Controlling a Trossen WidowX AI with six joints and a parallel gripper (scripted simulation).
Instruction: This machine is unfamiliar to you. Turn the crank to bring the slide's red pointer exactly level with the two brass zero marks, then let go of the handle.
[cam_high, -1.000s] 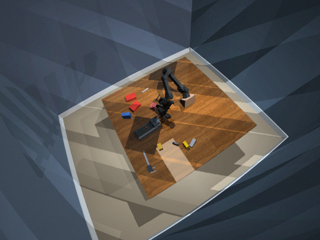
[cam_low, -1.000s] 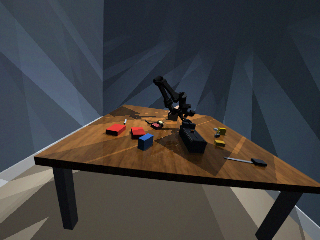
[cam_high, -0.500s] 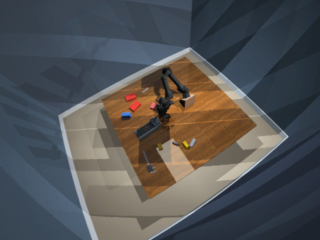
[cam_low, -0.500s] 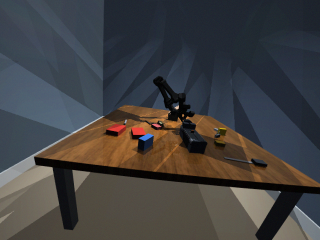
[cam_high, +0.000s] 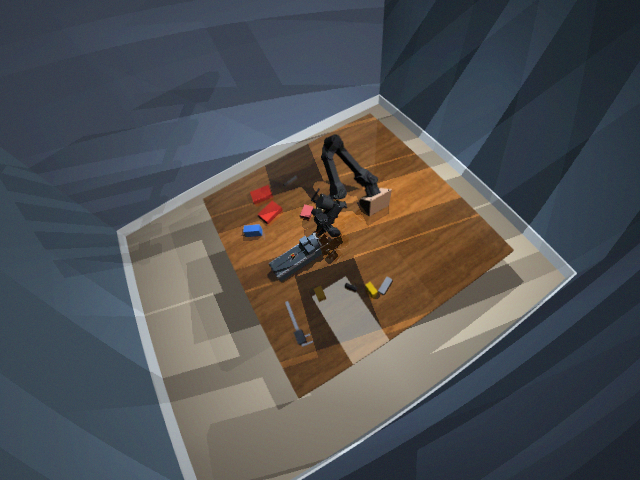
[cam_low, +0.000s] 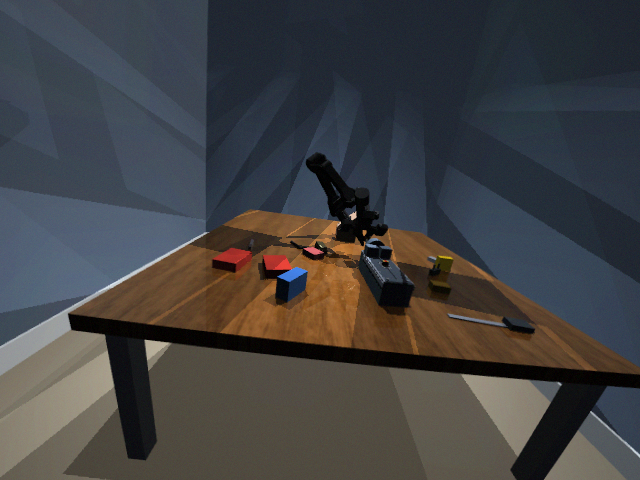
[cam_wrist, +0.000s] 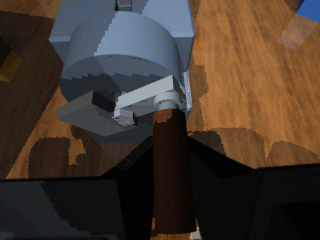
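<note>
The red pointer is 16 cm ahead of my gripper tip and 5 cm to the left of it. From my gripper tip the other things lie so: pink block (1 cm behind, 20 cm to the right, 7 cm below); then ochre block (11 cm ahead, 27 cm to the left, 7 cm below); then brown crank handle (2 cm behind, 2 cm above).
</note>
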